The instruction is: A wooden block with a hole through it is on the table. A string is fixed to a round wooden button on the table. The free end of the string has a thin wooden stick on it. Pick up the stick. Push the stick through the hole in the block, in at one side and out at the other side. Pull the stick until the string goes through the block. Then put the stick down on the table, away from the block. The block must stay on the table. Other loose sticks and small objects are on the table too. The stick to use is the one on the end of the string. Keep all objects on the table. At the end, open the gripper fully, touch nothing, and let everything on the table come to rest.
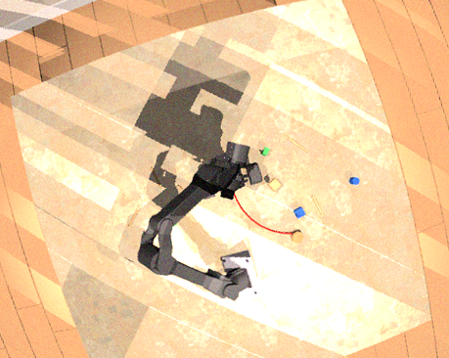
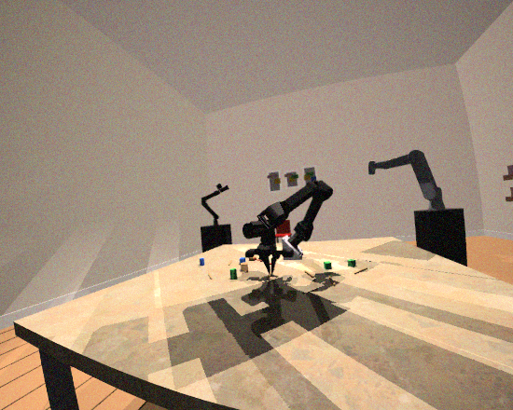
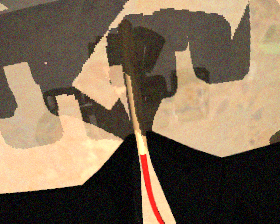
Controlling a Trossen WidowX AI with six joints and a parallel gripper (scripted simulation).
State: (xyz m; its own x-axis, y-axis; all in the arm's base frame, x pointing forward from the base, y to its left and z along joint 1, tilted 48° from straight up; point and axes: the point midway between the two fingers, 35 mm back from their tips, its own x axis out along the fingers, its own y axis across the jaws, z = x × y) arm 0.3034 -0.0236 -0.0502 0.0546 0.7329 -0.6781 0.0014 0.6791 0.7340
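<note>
My gripper tip is now 13 cm to the left of the wooden block, 5 cm past it and 1 cm below it. From my gripper tip the other things lie so: blue cube (19 cm to the right, 17 cm behind, 1 cm above); round wooden button (24 cm behind, 16 cm to the right); thin wooden stick (1 cm ahead).
</note>
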